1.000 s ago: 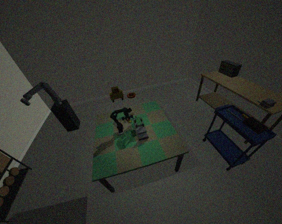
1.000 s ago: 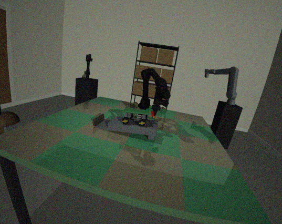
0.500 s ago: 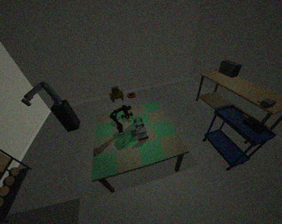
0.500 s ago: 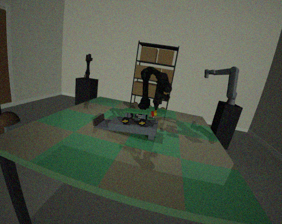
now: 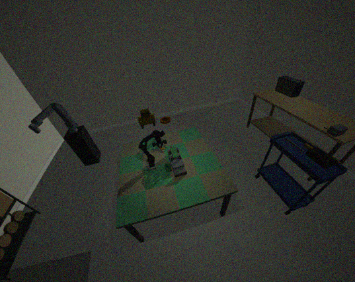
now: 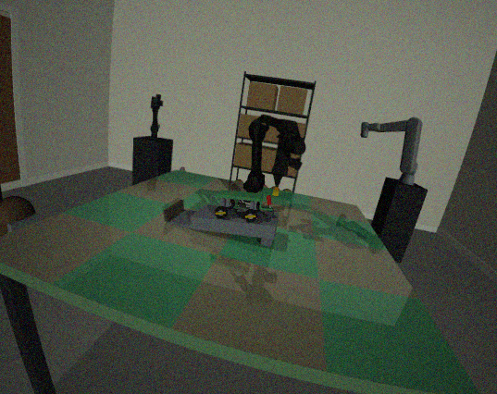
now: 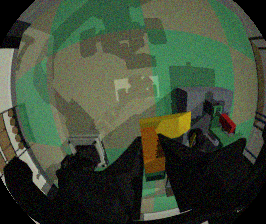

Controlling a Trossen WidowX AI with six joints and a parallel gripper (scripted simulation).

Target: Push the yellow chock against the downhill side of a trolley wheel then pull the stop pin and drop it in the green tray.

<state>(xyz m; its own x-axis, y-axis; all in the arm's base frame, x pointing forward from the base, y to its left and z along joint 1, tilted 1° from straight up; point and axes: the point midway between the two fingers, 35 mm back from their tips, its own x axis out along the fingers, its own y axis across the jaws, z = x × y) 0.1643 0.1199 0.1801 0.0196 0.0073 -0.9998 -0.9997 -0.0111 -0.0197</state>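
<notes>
Right now the yellow chock is 20 mm ahead of my gripper tip and 10 mm below it. The rest, counted from my gripper tip: red-headed stop pin: 140 mm ahead, 10 mm to the right, 40 mm below; then dark green tray: 30 mm ahead, 220 mm to the right, 180 mm below; then grey ramp: 150 mm ahead, 130 mm to the right, 130 mm below.
</notes>
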